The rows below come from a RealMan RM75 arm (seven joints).
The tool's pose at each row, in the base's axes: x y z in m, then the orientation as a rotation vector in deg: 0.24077 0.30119 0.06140 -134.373 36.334 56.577; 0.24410 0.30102 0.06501 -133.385 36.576 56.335; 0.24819 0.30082 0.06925 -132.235 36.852 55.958; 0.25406 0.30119 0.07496 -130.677 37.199 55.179; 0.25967 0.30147 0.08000 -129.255 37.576 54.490; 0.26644 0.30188 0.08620 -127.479 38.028 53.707; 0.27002 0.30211 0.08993 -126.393 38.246 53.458; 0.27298 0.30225 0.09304 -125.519 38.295 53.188; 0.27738 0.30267 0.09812 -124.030 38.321 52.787; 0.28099 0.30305 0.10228 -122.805 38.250 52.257; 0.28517 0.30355 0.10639 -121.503 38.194 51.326; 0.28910 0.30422 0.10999 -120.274 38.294 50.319
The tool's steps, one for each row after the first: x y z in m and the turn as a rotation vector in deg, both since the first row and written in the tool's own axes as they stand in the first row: -0.00058 -0.00283 -0.00398 0.958 -0.245 0.001; -0.00116 -0.00625 -0.00874 2.115 -0.476 -0.028; -0.00184 -0.01156 -0.01495 3.800 -0.642 -0.161; -0.00216 -0.01647 -0.02067 5.334 -0.787 -0.225; -0.00266 -0.02247 -0.02761 7.213 -1.015 -0.285; -0.00326 -0.02578 -0.03154 8.255 -1.301 -0.290; -0.00377 -0.02849 -0.03484 9.114 -1.522 -0.406; -0.00491 -0.03280 -0.03989 10.546 -1.947 -0.624; -0.00585 -0.03636 -0.04400 11.807 -2.202 -0.931; -0.00642 -0.04033 -0.04830 13.317 -2.245 -1.353; -0.00681 -0.04415 -0.05207 14.814 -2.165 -1.673
